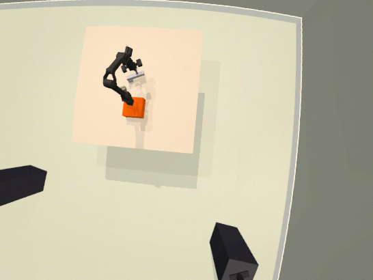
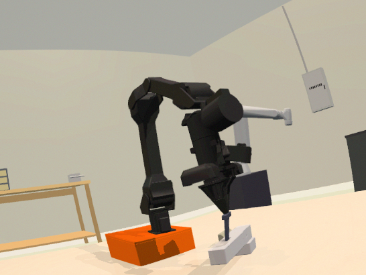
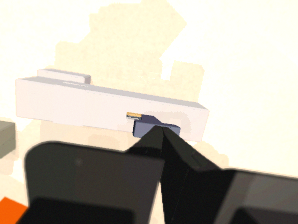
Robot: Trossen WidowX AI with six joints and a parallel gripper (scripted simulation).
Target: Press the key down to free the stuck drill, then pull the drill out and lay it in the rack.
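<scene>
My gripper tip is now 1 cm past the blue key and 3 cm above it. Round my gripper tip: drill: 4 cm behind, 4 cm to the left, 8 cm below; then rack: 19 cm behind, 12 cm to the left, 11 cm below.
</scene>
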